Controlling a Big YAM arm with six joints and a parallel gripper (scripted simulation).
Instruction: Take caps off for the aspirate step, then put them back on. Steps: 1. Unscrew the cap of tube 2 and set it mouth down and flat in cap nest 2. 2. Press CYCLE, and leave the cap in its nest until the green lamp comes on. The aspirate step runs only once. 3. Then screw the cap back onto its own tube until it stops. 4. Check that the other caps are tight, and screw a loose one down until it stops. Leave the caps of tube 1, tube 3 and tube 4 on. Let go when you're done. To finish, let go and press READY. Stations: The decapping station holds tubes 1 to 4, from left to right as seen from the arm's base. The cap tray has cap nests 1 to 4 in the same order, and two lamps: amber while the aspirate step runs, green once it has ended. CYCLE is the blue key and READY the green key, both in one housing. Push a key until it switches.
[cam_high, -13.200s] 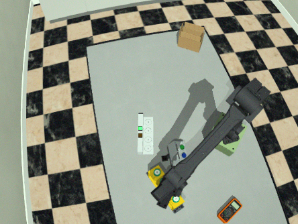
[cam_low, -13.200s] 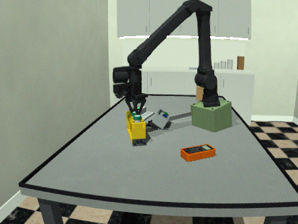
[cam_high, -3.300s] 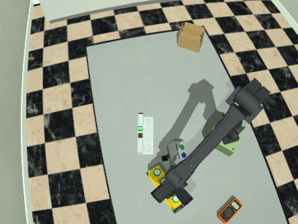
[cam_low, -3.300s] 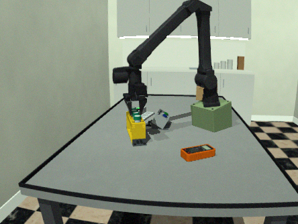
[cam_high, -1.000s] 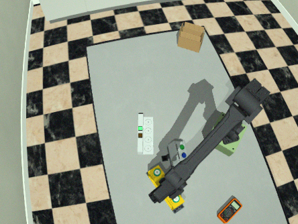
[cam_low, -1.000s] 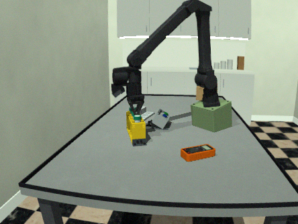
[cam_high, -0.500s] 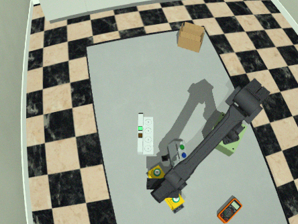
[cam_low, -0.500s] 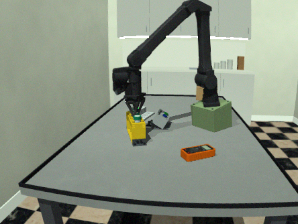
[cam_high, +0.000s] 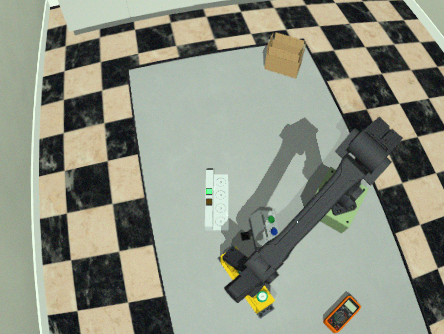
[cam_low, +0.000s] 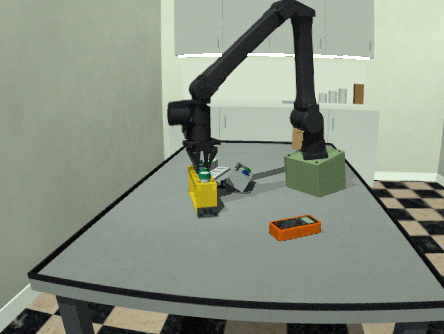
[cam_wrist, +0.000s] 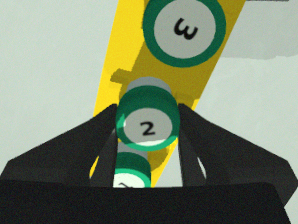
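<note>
Now: the cap right at my hand. Round my hand: grey key housing 19 cm to the right, 10 cm behind, 6 cm below; green READY key 21 cm to the right, 12 cm behind, 5 cm below; blue cycle key 17 cm to the right, 12 cm behind, 5 cm below.
</note>
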